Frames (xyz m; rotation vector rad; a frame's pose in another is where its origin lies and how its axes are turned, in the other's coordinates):
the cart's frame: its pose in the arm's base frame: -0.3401 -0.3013 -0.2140 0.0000 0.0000 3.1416
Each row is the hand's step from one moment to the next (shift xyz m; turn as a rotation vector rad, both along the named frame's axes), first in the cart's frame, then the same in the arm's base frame.
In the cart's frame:
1: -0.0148 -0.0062 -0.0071 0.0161 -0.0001 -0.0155
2: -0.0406 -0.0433 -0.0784 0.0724 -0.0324 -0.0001
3: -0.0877 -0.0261 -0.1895 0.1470 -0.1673 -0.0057
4: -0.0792 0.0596 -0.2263 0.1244 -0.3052 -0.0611
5: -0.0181 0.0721 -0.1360 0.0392 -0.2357 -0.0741
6: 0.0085 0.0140 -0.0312 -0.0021 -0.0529 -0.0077
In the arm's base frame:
1: 0.0148 0.0062 -0.0071 -0.0161 0.0001 -0.0155
2: 0.0406 0.0433 -0.0784 -0.0724 0.0324 -0.0001
3: 0.0877 0.0261 -0.1895 -0.1470 0.1673 -0.0057
4: 0.0792 -0.0596 -0.2263 -0.1244 0.3052 -0.0611
5: 0.0181 -0.0721 -0.1360 -0.0392 0.2357 -0.0741
6: -0.0085 -0.0140 -0.0312 0.0021 0.0529 -0.0077

